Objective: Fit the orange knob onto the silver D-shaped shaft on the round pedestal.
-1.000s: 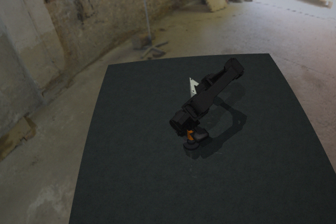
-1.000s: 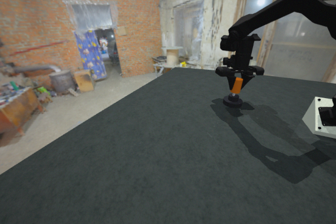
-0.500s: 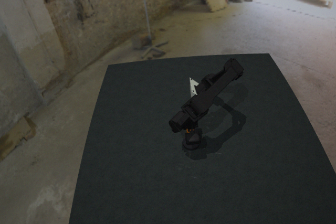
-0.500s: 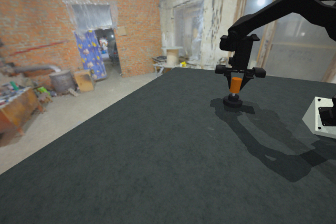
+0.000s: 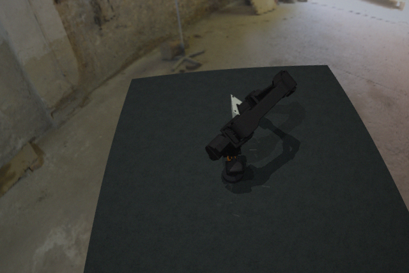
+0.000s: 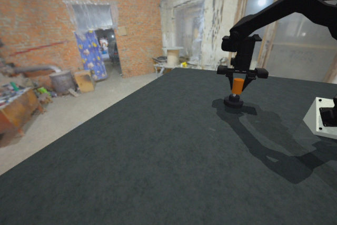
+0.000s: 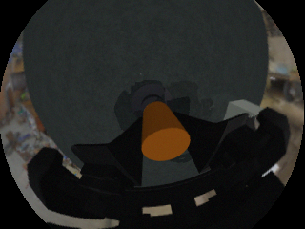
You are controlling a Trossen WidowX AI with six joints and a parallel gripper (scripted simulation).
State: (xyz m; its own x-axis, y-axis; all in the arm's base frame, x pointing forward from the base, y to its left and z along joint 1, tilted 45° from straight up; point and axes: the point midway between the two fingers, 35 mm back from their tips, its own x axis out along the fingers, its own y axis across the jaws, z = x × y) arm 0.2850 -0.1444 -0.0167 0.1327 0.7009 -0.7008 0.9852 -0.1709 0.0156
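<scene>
Right now my gripper tip is 4 cm above the round pedestal. Also, from my gripper tip: orange knob 3 cm above.
</scene>
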